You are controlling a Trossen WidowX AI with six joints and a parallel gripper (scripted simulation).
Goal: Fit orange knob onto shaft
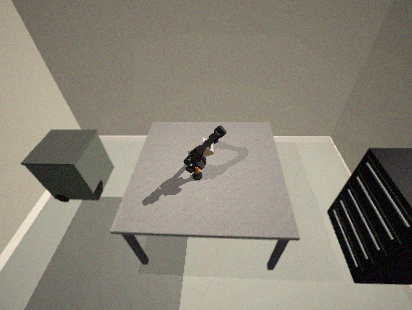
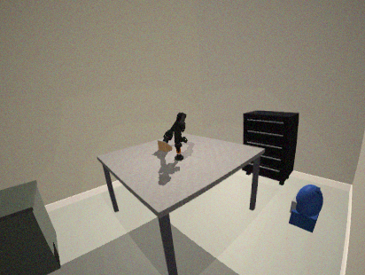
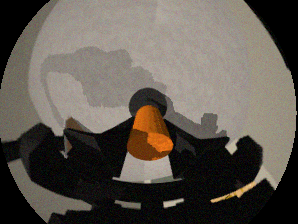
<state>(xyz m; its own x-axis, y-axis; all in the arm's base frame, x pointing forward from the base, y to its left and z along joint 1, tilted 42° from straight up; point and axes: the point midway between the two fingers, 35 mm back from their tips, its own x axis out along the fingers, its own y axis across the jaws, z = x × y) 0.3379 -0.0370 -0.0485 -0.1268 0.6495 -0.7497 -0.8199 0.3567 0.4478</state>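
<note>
My gripper tip is now 30 mm below the orange knob. Round my gripper tip: dark round pedestal: 40 mm below.
</note>
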